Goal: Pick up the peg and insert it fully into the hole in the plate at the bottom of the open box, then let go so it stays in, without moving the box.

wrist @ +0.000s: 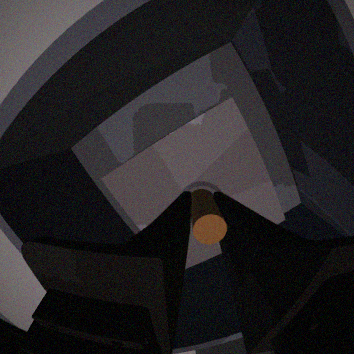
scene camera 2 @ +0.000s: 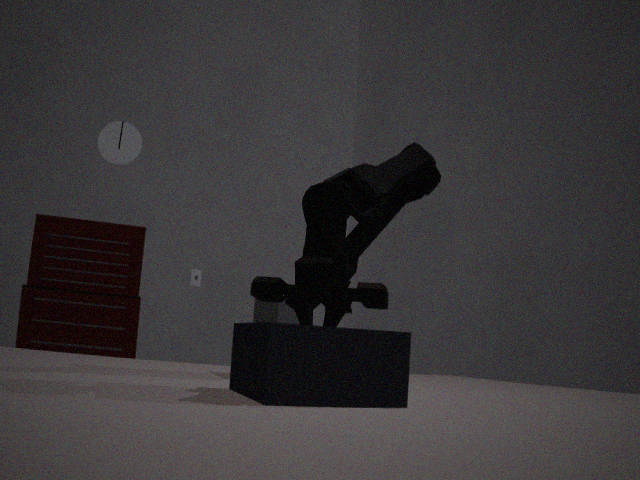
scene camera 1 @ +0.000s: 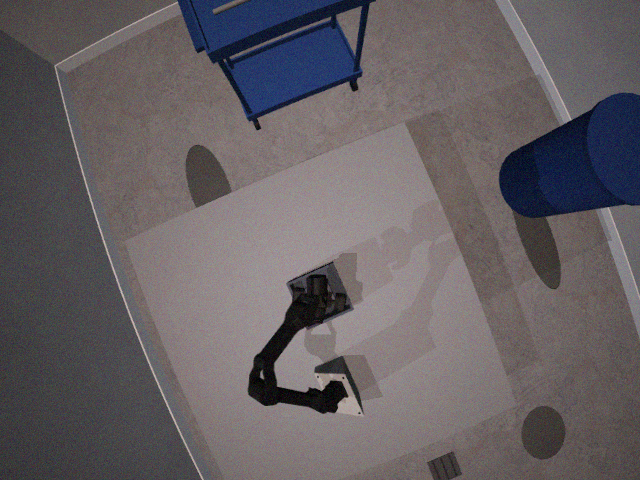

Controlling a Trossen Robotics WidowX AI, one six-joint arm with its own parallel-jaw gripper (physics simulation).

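Seen in the pictures: gripper, fingertip midpoint: point(wrist: 201, 198); arm's base at its link origin: point(scene camera 2: 291, 309) point(scene camera 1: 339, 388).
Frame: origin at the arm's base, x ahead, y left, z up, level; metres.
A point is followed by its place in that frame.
Observation:
The dark open box point(scene camera 1: 342, 285) @[x 0.338, y -0.158, z -0.041 m] point(scene camera 2: 320, 366) @[x 0.427, y -0.093, z -0.089 m] stands on the pale table, upright, with the arm reaching down into it. In the wrist view a light plate point(wrist: 240, 165) @[x 0.341, y -0.097, z -0.080 m] lies at the bottom of the box point(wrist: 125, 75) @[x 0.417, y -0.067, z -0.082 m]. An orange-brown peg point(wrist: 210, 229) @[x 0.337, y -0.069, z -0.044 m] stands roughly upright between the fingers, and its lower end is at the grey ring of the hole, partly hidden by the fingertips. How deep it sits cannot be told. My gripper point(wrist: 201, 198) @[x 0.336, y -0.068, z -0.077 m] point(scene camera 2: 318, 325) is shut on the peg, with its fingertips inside the box, close above the plate. The peg is hidden behind the box wall in scene camera 2.
The arm's base point(scene camera 1: 351, 403) @[x -0.060, y -0.022, z 0.021 m] is mounted on a wedge-shaped block near the box. Beyond the table point(scene camera 1: 206, 258) @[x 0.642, y 0.314, z -0.138 m] are a blue cart point(scene camera 1: 305, 67) and a blue barrel point(scene camera 1: 563, 160). A red cabinet point(scene camera 2: 80, 289) stands behind at the left. The box walls rise around the fingers.

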